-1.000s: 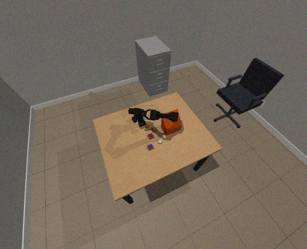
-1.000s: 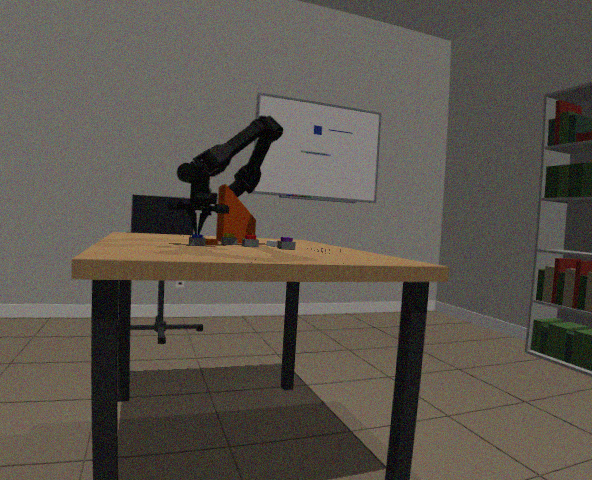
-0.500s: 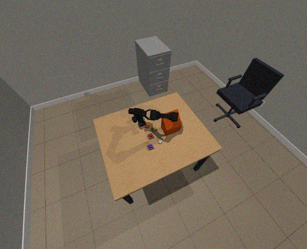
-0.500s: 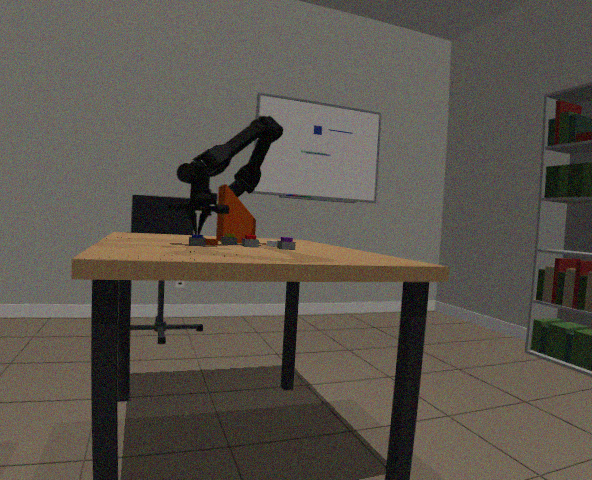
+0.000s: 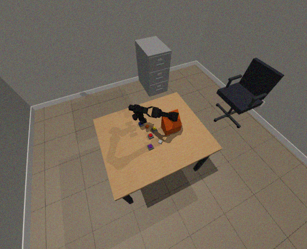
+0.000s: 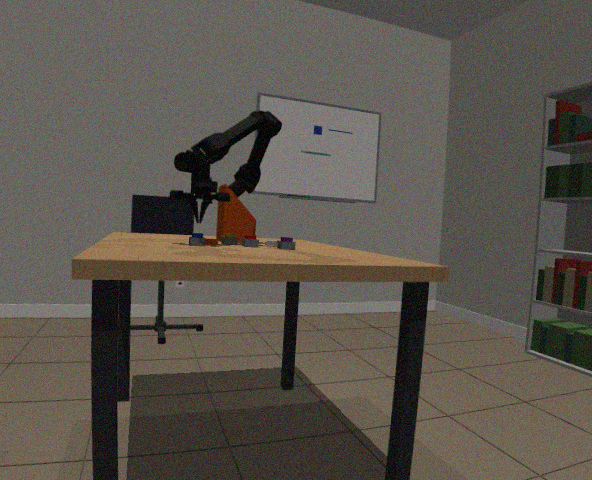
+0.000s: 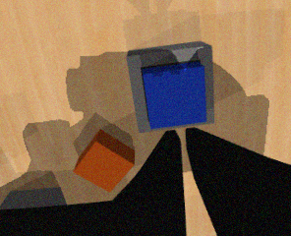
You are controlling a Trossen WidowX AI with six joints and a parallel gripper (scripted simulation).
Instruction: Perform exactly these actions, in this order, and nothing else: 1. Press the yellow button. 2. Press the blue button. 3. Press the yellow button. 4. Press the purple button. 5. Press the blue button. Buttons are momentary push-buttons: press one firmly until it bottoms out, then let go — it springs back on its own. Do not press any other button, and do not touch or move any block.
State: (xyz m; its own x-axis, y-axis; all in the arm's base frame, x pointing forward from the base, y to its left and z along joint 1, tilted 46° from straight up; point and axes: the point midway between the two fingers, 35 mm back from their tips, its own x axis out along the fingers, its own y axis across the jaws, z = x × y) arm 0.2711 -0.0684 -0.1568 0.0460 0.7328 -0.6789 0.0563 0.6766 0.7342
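Now: the blue button 4 cm below my gripper tip and 1 cm ahead of it. From my gripper tip the other things lie so: red button (18 cm to the left, 4 cm below, 2 cm behind); small orange block (6 cm below, 5 cm to the left, 4 cm behind); yellow button (12 cm to the left, 9 cm behind, 4 cm below).
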